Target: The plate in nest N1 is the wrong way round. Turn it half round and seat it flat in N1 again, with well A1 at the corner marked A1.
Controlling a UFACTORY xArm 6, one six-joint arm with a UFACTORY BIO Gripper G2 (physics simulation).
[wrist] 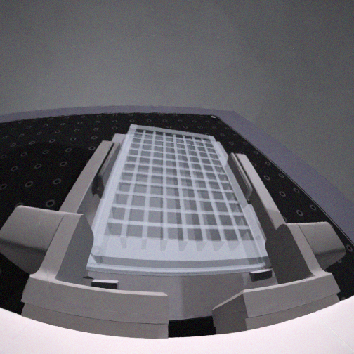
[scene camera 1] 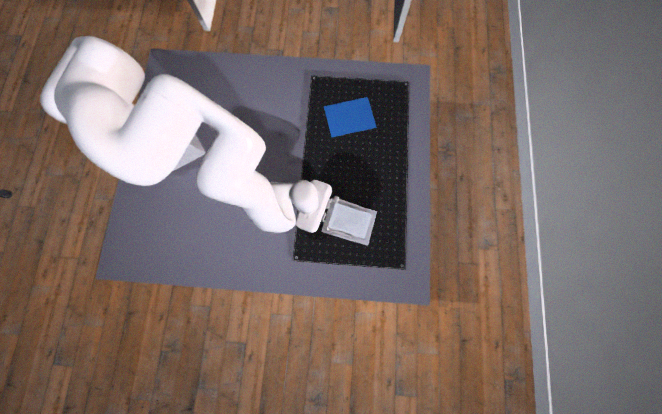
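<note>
The clear plate [scene camera 1: 351, 220] [wrist: 172, 200], with its grid of wells, lies at nest N1, near the front of the black board. The grey nest [scene camera 1: 369, 241] [wrist: 192, 292] shows at its edges, with small dark clips by the plate's near edge in the wrist view. My gripper [scene camera 1: 349, 221] [wrist: 174, 172] is shut on the plate, with one finger along each long side. The A1 mark does not show in the wrist view, and I cannot read which well is at which corner. Whether the plate is seated flat or slightly raised cannot be told.
A blue rectangle [scene camera 1: 350, 117] lies toward the other end of the black perforated board [scene camera 1: 392, 150] [wrist: 30, 167]. The board is on a grey-purple mat [scene camera 1: 200, 250]. Two pale upright pieces show at the top edge of the scene view, and a grey surface runs along its right side.
</note>
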